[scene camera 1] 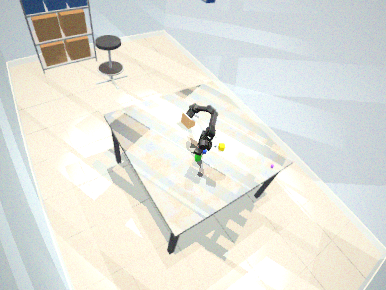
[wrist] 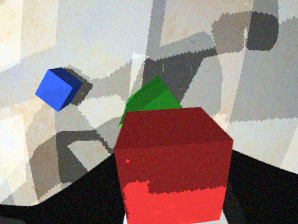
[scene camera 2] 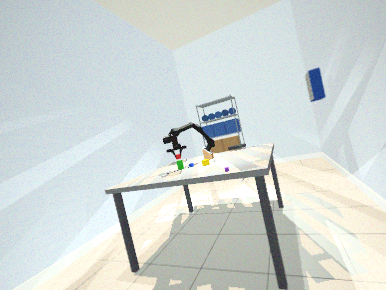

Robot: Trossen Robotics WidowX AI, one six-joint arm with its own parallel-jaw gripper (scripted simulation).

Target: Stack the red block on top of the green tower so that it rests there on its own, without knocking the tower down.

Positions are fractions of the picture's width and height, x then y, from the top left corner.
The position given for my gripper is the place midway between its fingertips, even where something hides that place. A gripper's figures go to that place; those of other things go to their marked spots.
My gripper (wrist: 0.56, 0.68) is 0.10 m from the lens. A red block (wrist: 0.60, 0.71): 0.06 m from the lens.
